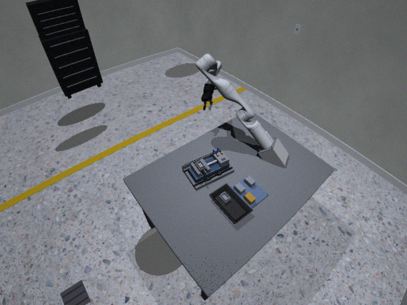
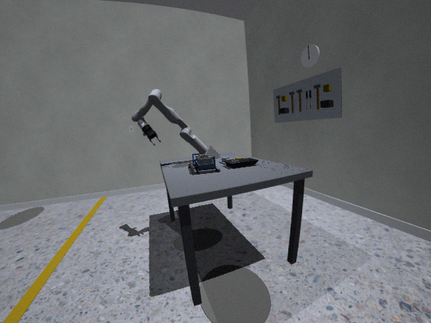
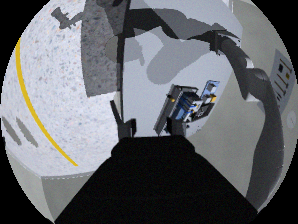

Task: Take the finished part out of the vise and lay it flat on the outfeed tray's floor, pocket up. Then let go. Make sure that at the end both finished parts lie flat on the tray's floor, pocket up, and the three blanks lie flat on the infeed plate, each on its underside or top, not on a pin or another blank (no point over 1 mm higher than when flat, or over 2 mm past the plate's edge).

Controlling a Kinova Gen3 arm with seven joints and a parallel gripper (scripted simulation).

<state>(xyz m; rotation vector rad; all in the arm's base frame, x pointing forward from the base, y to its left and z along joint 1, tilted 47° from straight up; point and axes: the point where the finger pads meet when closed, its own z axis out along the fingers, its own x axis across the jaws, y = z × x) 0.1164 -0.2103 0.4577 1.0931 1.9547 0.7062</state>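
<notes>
The vise is 25 cm ahead of my hand, 33 cm to the left of it and 19 cm below it. The rest, counted from my hand: yellow block (20 cm ahead, 66 cm to the left, 20 cm below).
</notes>
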